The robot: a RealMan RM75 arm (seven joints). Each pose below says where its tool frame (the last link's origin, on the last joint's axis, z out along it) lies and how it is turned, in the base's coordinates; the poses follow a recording.
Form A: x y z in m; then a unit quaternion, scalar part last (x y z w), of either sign.
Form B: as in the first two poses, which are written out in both.
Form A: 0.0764 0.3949 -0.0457 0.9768 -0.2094 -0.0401 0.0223
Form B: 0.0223 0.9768 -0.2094 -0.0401 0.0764 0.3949 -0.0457
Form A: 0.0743 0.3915 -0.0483 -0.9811 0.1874 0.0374 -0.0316
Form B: 0.0316 0.9811 -0.1874 -0.0374 0.0743 0.3915 -0.0483
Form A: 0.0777 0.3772 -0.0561 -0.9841 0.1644 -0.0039 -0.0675
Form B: 0.0675 0.9841 -0.1644 0.0039 0.0777 0.3772 -0.0561
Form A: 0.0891 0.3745 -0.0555 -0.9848 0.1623 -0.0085 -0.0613
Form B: 0.0613 0.9848 -0.1623 0.0085 0.0891 0.3745 -0.0555
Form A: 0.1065 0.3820 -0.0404 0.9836 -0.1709 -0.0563 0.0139
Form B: 0.0139 0.9836 -0.1709 -0.0563 0.1065 0.3820 -0.0404
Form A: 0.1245 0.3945 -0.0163 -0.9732 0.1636 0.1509 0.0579
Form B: 0.0579 -0.9732 0.1636 0.1509 0.1245 0.3945 -0.0163
